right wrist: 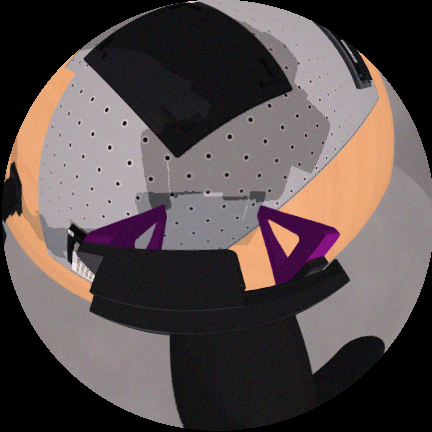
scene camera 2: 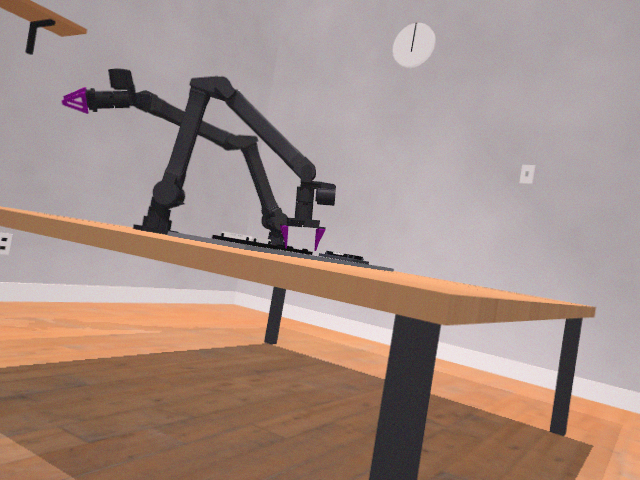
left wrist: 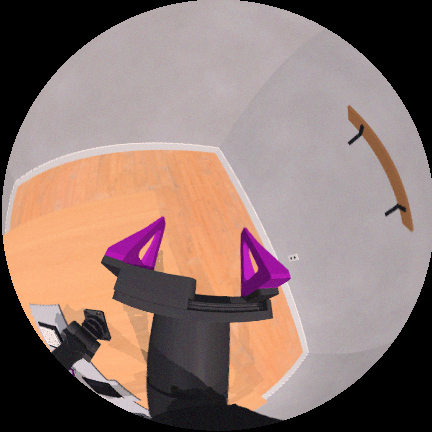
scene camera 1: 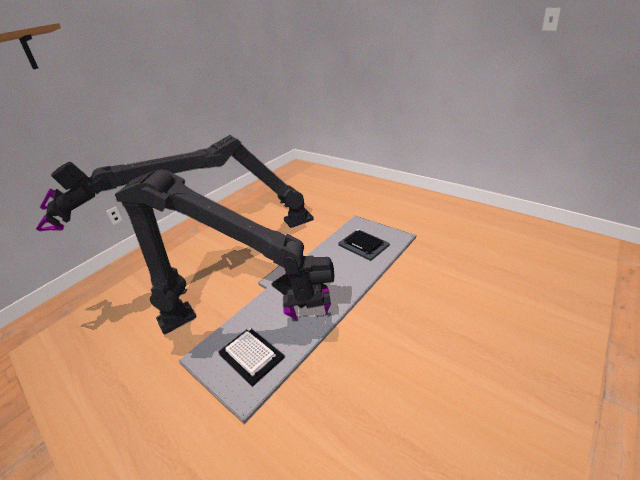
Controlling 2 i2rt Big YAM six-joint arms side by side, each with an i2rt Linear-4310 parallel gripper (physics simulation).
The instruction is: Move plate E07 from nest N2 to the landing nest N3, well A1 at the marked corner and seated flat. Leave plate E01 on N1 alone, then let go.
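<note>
A white plate (scene camera 1: 250,352) (scene camera 2: 237,236) (left wrist: 49,334) (right wrist: 82,268) sits on a black nest (scene camera 1: 254,379) at the near end of the board. A black plate (scene camera 1: 366,241) (right wrist: 353,55) sits on a dark grey nest (scene camera 1: 371,255) at the far end. The black middle nest (scene camera 1: 279,283) (left wrist: 100,387) (right wrist: 200,65) shows no plate. I cannot read the labels. My right gripper (scene camera 1: 311,315) (scene camera 2: 301,249) (right wrist: 213,210) is open and empty, low over the board between the middle nest and the white plate. My left gripper (scene camera 1: 39,218) (scene camera 2: 63,100) (left wrist: 203,225) is open and empty, far from the plates.
The grey perforated board (scene camera 1: 222,390) (right wrist: 75,150) lies on the wooden table (scene camera 1: 439,361) (scene camera 2: 310,284). My right arm crosses above the table to the board. My left arm reaches behind it, high to the left. A wall shelf (scene camera 1: 31,32) (left wrist: 385,165) is at the upper left in the scene views.
</note>
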